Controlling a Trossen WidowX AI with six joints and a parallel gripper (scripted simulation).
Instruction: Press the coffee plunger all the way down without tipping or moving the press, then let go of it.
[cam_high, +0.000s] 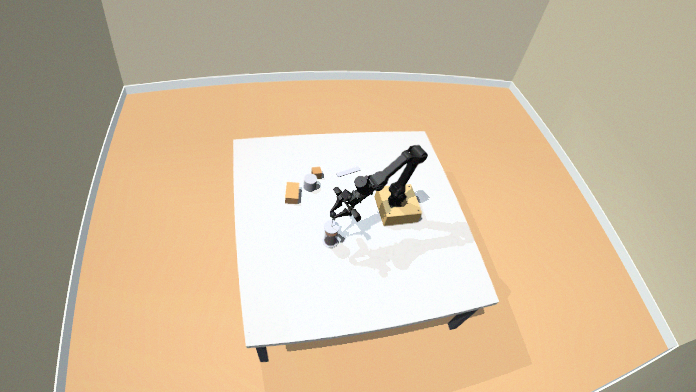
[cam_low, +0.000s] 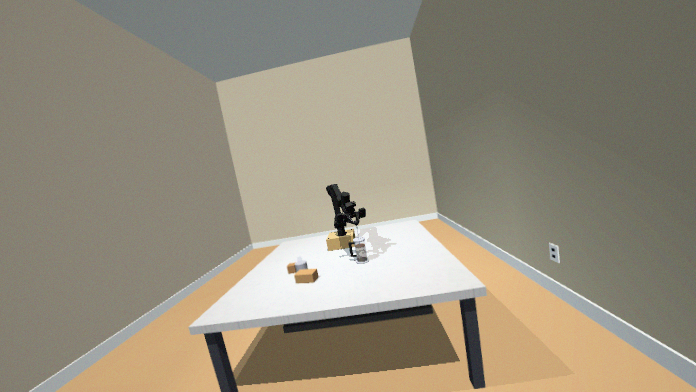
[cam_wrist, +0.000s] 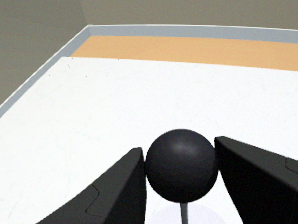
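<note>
Now: gripper tip 120 mm above the coffee press, 20 mm to the left of it and 20 mm past it. The rest, counted from my gripper tip: small tan cube (450 mm to the right, 220 mm below, 20 mm ahead); then tan box (310 mm to the right, 220 mm below, 160 mm ahead); then grey cylinder (370 mm to the right, 210 mm below, 60 mm ahead).
</note>
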